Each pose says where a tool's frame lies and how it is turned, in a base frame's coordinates. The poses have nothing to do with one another.
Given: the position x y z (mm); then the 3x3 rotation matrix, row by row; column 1 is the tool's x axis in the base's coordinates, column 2 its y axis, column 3 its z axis. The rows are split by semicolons.
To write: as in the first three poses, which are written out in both.
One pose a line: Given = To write
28, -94, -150; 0.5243, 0.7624, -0.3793; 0.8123, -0.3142, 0.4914; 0.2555, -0.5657, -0.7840 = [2.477, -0.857, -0.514, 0.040, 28, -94, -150]
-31, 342, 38; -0.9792, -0.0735, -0.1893; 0.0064, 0.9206, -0.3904; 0.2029, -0.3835, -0.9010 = [2.940, 0.017, -0.980, 0.199, -31, 342, 38]
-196, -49, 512; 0.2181, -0.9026, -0.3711; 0.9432, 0.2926, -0.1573; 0.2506, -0.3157, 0.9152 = [1.356, -0.081, -0.318, 0.945, -196, -49, 512]
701, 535, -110; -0.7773, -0.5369, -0.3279; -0.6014, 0.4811, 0.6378; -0.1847, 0.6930, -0.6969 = [3.058, 0.331, -0.860, -0.387, 701, 535, -110]
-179, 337, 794; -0.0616, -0.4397, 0.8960; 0.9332, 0.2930, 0.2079; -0.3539, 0.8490, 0.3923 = [1.760, 0.326, 0.636, 0.699, -179, 337, 794]
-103, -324, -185; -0.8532, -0.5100, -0.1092; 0.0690, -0.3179, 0.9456; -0.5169, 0.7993, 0.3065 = [2.772, -0.202, 0.564, 0.801, -103, -324, -185]
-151, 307, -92; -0.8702, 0.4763, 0.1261; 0.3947, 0.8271, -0.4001; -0.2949, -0.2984, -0.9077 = [2.919, 0.231, 0.955, -0.185, -151, 307, -92]
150, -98, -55; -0.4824, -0.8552, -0.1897; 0.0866, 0.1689, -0.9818; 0.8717, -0.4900, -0.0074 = [2.292, 0.327, -0.707, 0.627, 150, -98, -55]
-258, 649, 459; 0.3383, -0.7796, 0.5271; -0.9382, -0.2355, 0.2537; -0.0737, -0.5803, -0.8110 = [2.595, -0.802, 0.578, -0.152, -258, 649, 459]
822, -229, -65; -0.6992, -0.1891, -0.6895; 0.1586, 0.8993, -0.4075; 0.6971, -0.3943, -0.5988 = [2.345, 0.009, -0.970, 0.243, 822, -229, -65]
